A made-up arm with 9 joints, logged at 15 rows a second.
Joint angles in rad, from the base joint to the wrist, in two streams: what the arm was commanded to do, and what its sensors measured. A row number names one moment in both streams.
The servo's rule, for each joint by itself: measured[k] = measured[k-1] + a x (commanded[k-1-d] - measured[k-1]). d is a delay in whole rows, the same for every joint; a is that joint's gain. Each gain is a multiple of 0.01, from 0.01 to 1. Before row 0 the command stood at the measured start. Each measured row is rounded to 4 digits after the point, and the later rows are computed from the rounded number. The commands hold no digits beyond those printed.
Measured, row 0:
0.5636, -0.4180, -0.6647, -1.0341, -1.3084, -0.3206, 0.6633, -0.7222, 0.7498
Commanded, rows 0 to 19:
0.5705, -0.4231, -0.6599, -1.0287, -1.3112, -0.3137, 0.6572, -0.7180, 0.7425
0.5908, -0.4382, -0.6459, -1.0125, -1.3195, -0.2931, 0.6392, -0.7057, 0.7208
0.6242, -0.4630, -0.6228, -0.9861, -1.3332, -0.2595, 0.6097, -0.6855, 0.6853
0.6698, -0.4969, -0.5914, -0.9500, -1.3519, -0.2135, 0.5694, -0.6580, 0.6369
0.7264, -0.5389, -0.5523, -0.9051, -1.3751, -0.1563, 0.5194, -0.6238, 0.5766
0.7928, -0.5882, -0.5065, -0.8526, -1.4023, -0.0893, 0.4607, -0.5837, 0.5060
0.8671, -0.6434, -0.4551, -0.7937, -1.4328, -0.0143, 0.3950, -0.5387, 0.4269
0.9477, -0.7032, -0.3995, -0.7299, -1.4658, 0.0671, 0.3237, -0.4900, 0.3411
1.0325, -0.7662, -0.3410, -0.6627, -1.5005, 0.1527, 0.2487, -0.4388, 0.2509
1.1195, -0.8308, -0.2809, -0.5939, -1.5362, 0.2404, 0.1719, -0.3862, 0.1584
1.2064, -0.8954, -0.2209, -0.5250, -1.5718, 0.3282, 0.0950, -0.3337, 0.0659
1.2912, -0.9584, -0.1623, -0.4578, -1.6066, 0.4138, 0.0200, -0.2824, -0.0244
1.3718, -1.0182, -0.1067, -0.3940, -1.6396, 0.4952, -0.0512, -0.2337, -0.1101
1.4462, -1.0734, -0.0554, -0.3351, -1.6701, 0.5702, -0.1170, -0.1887, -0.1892
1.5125, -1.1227, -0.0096, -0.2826, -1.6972, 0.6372, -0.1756, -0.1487, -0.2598
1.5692, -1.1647, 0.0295, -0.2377, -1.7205, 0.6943, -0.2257, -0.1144, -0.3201
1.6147, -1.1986, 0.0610, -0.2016, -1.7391, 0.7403, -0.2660, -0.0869, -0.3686
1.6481, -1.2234, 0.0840, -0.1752, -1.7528, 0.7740, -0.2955, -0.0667, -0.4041
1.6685, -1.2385, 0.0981, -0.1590, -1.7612, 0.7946, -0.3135, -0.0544, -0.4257
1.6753, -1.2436, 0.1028, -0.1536, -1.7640, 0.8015, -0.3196, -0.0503, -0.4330
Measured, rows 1 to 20:
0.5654, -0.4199, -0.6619, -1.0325, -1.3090, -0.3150, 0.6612, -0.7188, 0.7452
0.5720, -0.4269, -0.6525, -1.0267, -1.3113, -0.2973, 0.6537, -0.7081, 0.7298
0.5856, -0.4406, -0.6350, -1.0149, -1.3161, -0.2667, 0.6387, -0.6896, 0.7018
0.6075, -0.4620, -0.6093, -0.9961, -1.3240, -0.2236, 0.6151, -0.6637, 0.6609
0.6384, -0.4912, -0.5757, -0.9697, -1.3352, -0.1691, 0.5826, -0.6310, 0.6078
0.6785, -0.5281, -0.5349, -0.9357, -1.3500, -0.1045, 0.5412, -0.5922, 0.5437
0.7275, -0.5719, -0.4878, -0.8945, -1.3682, -0.0314, 0.4915, -0.5483, 0.4701
0.7848, -0.6218, -0.4357, -0.8468, -1.3897, 0.0484, 0.4344, -0.5005, 0.3888
0.8492, -0.6767, -0.3798, -0.7934, -1.4141, 0.1329, 0.3713, -0.4499, 0.3019
0.9195, -0.7353, -0.3214, -0.7355, -1.4410, 0.2200, 0.3035, -0.3977, 0.2115
0.9941, -0.7961, -0.2621, -0.6745, -1.4698, 0.3076, 0.2326, -0.3452, 0.1198
1.0713, -0.8578, -0.2032, -0.6117, -1.4999, 0.3936, 0.1603, -0.2937, 0.0290
1.1494, -0.9188, -0.1463, -0.5486, -1.5306, 0.4759, 0.0884, -0.2445, -0.0586
1.2266, -0.9775, -0.0927, -0.4867, -1.5613, 0.5523, 0.0186, -0.1987, -0.1409
1.3009, -1.0327, -0.0437, -0.4275, -1.5912, 0.6211, -0.0474, -0.1577, -0.2158
1.3707, -1.0829, -0.0005, -0.3725, -1.6196, 0.6804, -0.1080, -0.1222, -0.2815
1.4341, -1.1269, 0.0358, -0.3229, -1.6459, 0.7289, -0.1617, -0.0933, -0.3364
1.4897, -1.1636, 0.0642, -0.2801, -1.6694, 0.7654, -0.2072, -0.0715, -0.3791
1.5362, -1.1921, 0.0842, -0.2450, -1.6896, 0.7891, -0.2433, -0.0575, -0.4085
1.5724, -1.2117, 0.0952, -0.2185, -1.7060, 0.7991, -0.2692, -0.0516, -0.4239
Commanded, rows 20 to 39:
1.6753, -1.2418, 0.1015, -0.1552, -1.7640, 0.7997, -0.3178, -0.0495, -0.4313
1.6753, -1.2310, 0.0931, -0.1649, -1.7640, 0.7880, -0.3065, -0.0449, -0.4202
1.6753, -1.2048, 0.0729, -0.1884, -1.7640, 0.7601, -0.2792, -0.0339, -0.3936
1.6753, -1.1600, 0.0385, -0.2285, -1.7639, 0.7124, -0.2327, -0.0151, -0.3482
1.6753, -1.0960, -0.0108, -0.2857, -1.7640, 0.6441, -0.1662, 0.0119, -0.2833
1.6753, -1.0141, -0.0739, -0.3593, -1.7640, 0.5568, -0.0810, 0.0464, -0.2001
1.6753, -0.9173, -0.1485, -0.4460, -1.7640, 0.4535, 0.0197, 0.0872, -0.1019
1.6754, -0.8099, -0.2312, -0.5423, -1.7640, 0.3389, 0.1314, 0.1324, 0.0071
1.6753, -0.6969, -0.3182, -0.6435, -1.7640, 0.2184, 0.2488, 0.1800, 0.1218
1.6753, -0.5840, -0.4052, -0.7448, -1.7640, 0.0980, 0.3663, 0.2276, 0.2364
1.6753, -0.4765, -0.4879, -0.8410, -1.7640, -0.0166, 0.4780, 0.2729, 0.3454
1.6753, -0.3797, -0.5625, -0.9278, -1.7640, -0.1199, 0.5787, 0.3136, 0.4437
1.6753, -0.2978, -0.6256, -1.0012, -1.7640, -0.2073, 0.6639, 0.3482, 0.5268
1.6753, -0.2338, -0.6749, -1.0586, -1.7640, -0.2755, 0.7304, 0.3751, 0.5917
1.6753, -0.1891, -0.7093, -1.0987, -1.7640, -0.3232, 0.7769, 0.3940, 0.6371
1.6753, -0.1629, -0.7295, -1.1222, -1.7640, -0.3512, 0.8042, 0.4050, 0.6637
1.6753, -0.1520, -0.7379, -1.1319, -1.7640, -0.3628, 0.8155, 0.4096, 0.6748
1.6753, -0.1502, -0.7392, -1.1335, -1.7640, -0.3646, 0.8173, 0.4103, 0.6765
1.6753, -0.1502, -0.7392, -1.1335, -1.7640, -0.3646, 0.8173, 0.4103, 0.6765
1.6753, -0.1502, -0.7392, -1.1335, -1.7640, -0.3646, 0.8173, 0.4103, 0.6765
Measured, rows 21 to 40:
1.5992, -1.2231, 0.0989, -0.2001, -1.7188, 0.7996, -0.2857, -0.0499, -0.4286
1.6190, -1.2261, 0.0955, -0.1899, -1.7287, 0.7902, -0.2928, -0.0458, -0.4233
1.6336, -1.2180, 0.0822, -0.1895, -1.7365, 0.7658, -0.2882, -0.0360, -0.4046
1.6444, -1.1960, 0.0564, -0.2008, -1.7425, 0.7225, -0.2693, -0.0189, -0.3691
1.6524, -1.1580, 0.0168, -0.2254, -1.7472, 0.6590, -0.2342, 0.0064, -0.3150
1.6584, -1.1033, -0.0367, -0.2642, -1.7509, 0.5762, -0.1821, 0.0392, -0.2426
1.6628, -1.0326, -0.1027, -0.3169, -1.7538, 0.4768, -0.1135, 0.0786, -0.1540
1.6661, -0.9480, -0.1785, -0.3823, -1.7560, 0.3651, -0.0302, 0.1227, -0.0525
1.6685, -0.8526, -0.2609, -0.4580, -1.7578, 0.2463, 0.0647, 0.1697, 0.0573
1.6703, -0.7505, -0.3460, -0.5412, -1.7592, 0.1262, 0.1672, 0.2172, 0.1701
1.6716, -0.6464, -0.4297, -0.6281, -1.7603, 0.0105, 0.2729, 0.2629, 0.2805
1.6726, -0.5451, -0.5081, -0.7150, -1.7611, -0.0951, 0.3769, 0.3045, 0.3833
1.6733, -0.4511, -0.5774, -0.7980, -1.7617, -0.1860, 0.4745, 0.3403, 0.4737
1.6738, -0.3685, -0.6349, -0.8736, -1.7622, -0.2585, 0.5615, 0.3688, 0.5480
1.6742, -0.3003, -0.6788, -0.9389, -1.7626, -0.3109, 0.6347, 0.3895, 0.6041
1.6745, -0.2481, -0.7087, -0.9921, -1.7629, -0.3435, 0.6923, 0.4022, 0.6416
1.6747, -0.2116, -0.7259, -1.0326, -1.7631, -0.3591, 0.7342, 0.4083, 0.6625
1.6749, -0.1883, -0.7337, -1.0619, -1.7633, -0.3636, 0.7625, 0.4099, 0.6713
1.6750, -0.1738, -0.7369, -1.0827, -1.7635, -0.3644, 0.7811, 0.4102, 0.6746
1.6751, -0.1648, -0.7383, -1.0974, -1.7636, -0.3646, 0.7934, 0.4103, 0.6758

